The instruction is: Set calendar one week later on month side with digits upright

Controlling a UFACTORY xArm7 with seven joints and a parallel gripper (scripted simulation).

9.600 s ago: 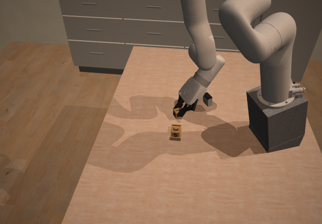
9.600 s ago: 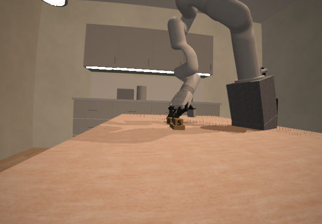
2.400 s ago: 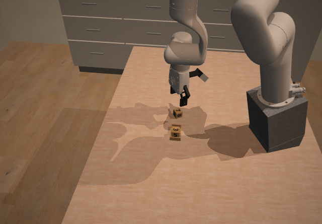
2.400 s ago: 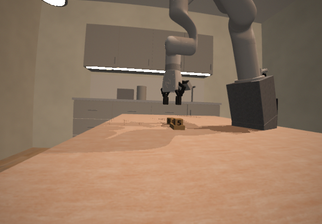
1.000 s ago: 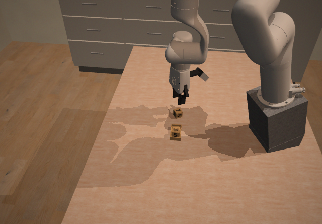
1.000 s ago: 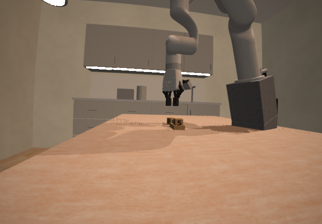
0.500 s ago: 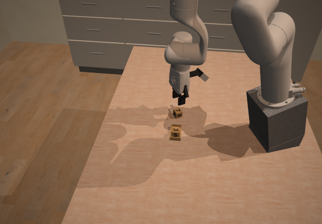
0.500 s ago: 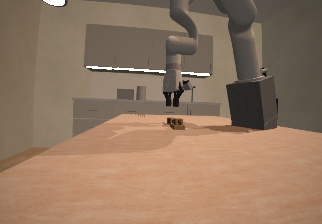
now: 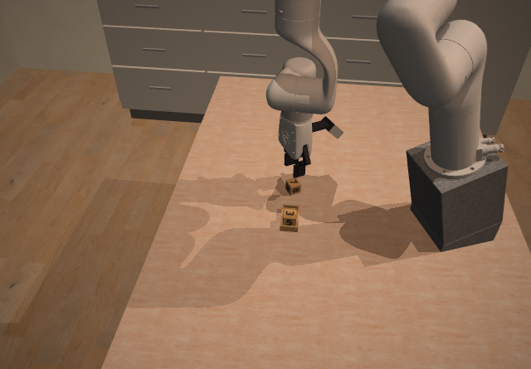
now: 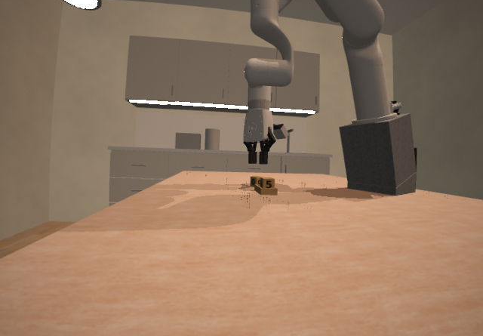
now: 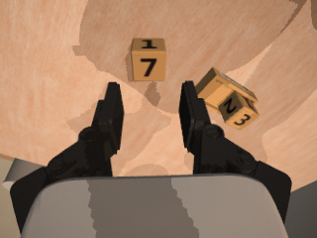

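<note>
My gripper is now 8 cm above the wooden cube.
</note>
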